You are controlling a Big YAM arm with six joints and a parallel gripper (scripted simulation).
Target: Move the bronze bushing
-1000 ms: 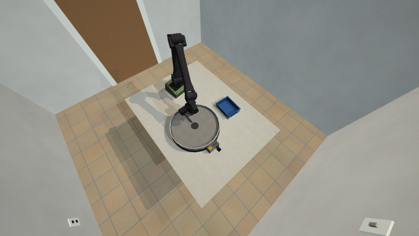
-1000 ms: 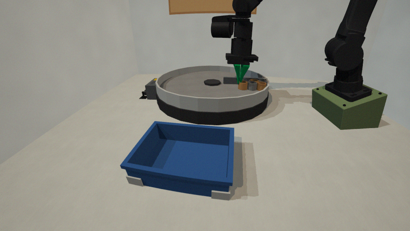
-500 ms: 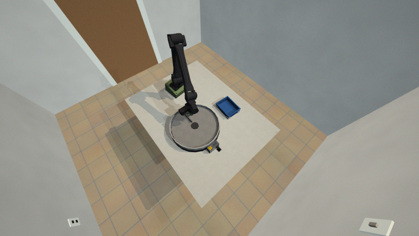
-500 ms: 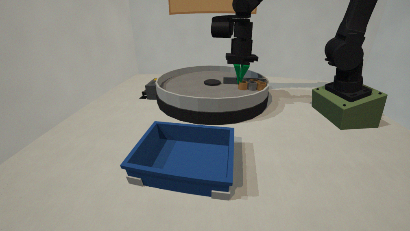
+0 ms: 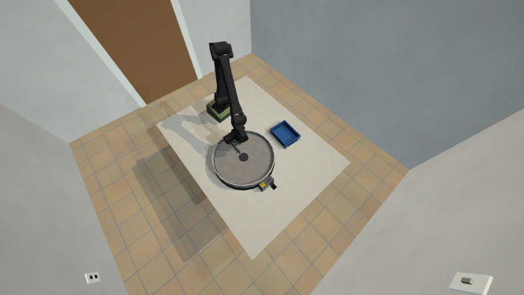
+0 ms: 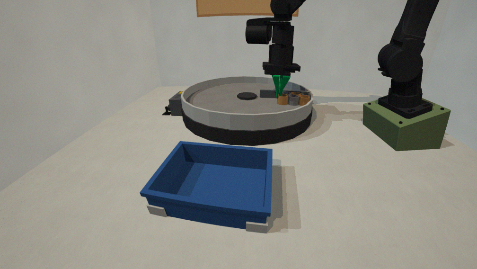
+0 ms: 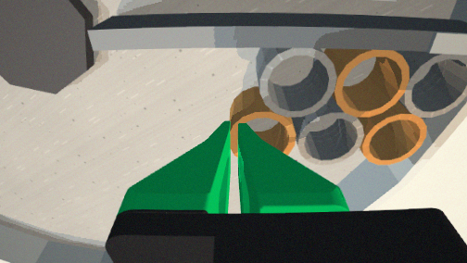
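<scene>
My gripper is now 29 cm to the right of the blue crate, 18 cm short of it and 6 cm above it. Round my hand: grey turntable (9 cm ahead, 6 cm to the right, 3 cm below).
</scene>
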